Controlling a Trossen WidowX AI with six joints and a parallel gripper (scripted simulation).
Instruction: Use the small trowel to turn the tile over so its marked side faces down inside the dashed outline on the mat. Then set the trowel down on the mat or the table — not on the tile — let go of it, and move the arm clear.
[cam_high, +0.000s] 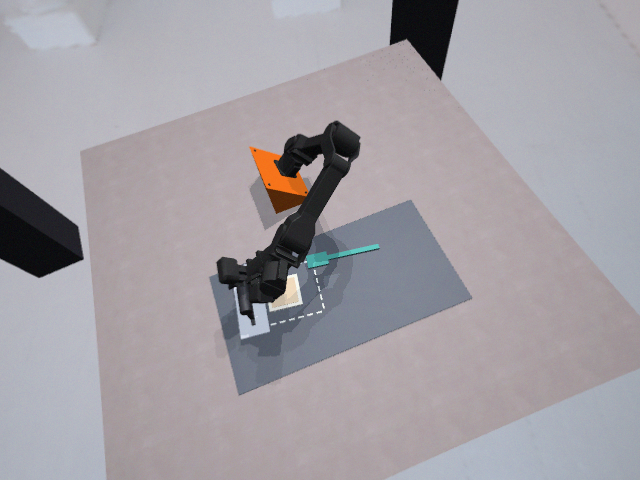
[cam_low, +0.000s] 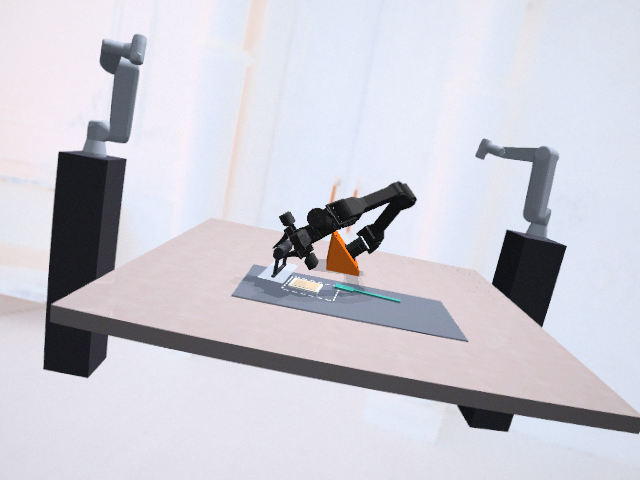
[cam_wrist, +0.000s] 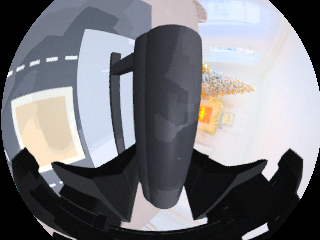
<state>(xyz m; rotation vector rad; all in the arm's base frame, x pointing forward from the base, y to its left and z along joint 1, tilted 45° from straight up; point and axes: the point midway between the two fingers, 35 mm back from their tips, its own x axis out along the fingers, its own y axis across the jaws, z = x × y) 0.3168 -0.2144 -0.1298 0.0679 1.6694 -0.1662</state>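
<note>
The tile is 110 mm to the left of my gripper tip, 70 mm below it and 40 mm ahead of it. From my gripper tip the other things lie so: teal trowel (280 mm to the left, 70 mm below); then grey mat (240 mm to the left, 100 mm below, 80 mm ahead).
</note>
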